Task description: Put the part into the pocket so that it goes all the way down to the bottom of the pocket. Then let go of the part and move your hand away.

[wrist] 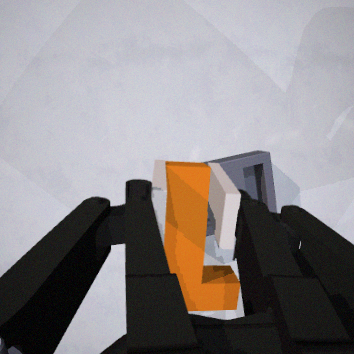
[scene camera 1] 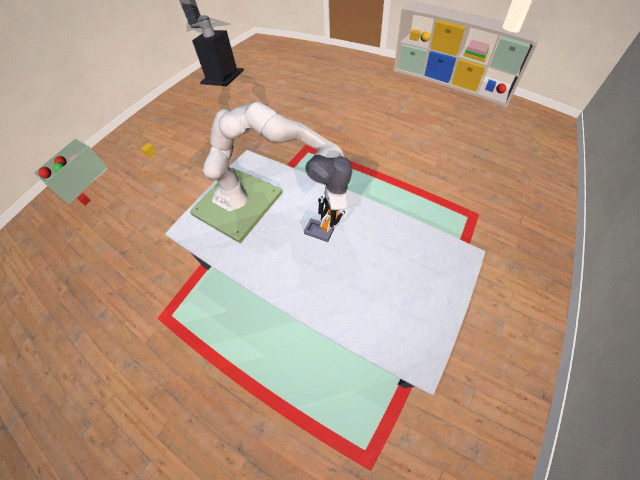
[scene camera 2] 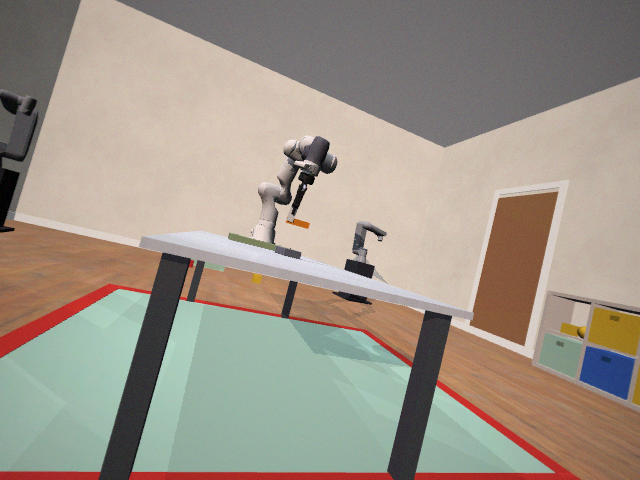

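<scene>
The orange L-shaped part [scene camera 1: 325, 225] [scene camera 2: 299, 223] [wrist: 186, 240] is held between the light fingertip pads of my gripper [scene camera 1: 329, 219] [scene camera 2: 291, 218] [wrist: 184, 180], which is shut on it. The dark grey block with the pocket [scene camera 1: 316, 236] [scene camera 2: 287, 252] [wrist: 235, 168] stands on the table. In scene camera 2 a gap shows between the held part and the block below, so the part is above it and outside the pocket. In the wrist view the block shows behind and to the right of the part, and the part and fingers hide much of the pocket.
The white table [scene camera 1: 382, 289] [scene camera 2: 222, 254] bears a green base plate [scene camera 1: 258, 210] [scene camera 2: 242, 238] under the arm, to the left of the block in scene camera 1. A shelf unit [scene camera 1: 467, 15], a second robot on a black stand [scene camera 1: 217, 56] and a tipped green bin [scene camera 1: 80, 173] stand away from the table.
</scene>
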